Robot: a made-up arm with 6 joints. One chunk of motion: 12 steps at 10 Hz.
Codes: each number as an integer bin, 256 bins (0 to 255) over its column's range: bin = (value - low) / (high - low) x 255, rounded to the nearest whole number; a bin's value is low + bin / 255 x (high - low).
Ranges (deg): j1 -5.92..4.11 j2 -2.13..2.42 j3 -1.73..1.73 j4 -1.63..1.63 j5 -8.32..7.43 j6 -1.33..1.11
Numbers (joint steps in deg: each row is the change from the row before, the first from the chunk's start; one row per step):
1: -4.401 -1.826 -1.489 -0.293 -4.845 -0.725
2: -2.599 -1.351 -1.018 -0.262 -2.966 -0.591
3: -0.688 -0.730 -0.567 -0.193 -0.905 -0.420
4: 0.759 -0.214 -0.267 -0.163 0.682 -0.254
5: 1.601 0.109 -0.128 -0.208 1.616 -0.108
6: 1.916 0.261 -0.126 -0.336 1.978 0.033
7: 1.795 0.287 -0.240 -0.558 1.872 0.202
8: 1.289 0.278 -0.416 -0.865 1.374 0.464
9: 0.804 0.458 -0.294 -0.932 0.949 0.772
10: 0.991 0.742 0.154 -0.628 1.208 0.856
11: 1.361 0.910 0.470 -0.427 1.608 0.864
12: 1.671 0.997 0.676 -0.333 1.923 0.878
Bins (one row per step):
1: 39 17 18 105 56 63
2: 84 44 52 107 87 77
3: 133 78 86 112 120 95
4: 170 107 108 115 146 112
5: 191 125 118 111 161 128
6: 199 134 118 101 167 142
7: 196 135 110 84 165 160
8: 183 135 97 60 157 187
9: 171 145 106 55 150 220
10: 176 161 139 78 154 228
11: 185 170 162 94 161 229
12: 193 175 177 101 166 231

